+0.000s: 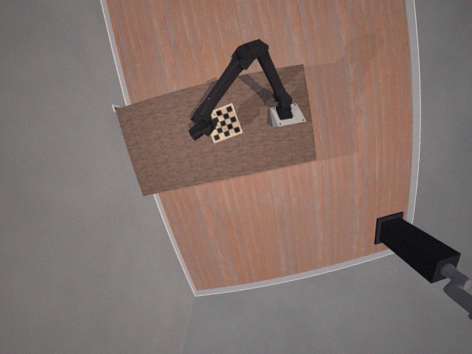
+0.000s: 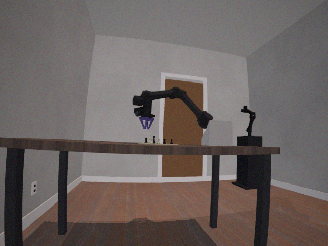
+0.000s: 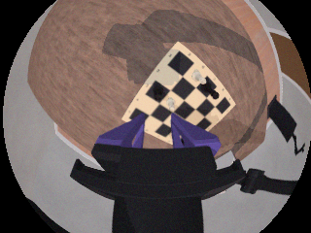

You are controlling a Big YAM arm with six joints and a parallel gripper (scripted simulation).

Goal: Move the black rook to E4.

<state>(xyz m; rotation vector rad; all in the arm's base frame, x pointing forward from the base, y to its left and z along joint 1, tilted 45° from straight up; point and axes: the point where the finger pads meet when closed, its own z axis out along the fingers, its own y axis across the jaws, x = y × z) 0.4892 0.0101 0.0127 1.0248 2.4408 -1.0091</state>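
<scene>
Now: hand 90 mm above the black piece. From my hand the other things lie so: chessboard (100 mm below, 80 mm behind, 10 mm to the right); white piece (80 mm to the right, 80 mm below, 30 mm behind).
</scene>
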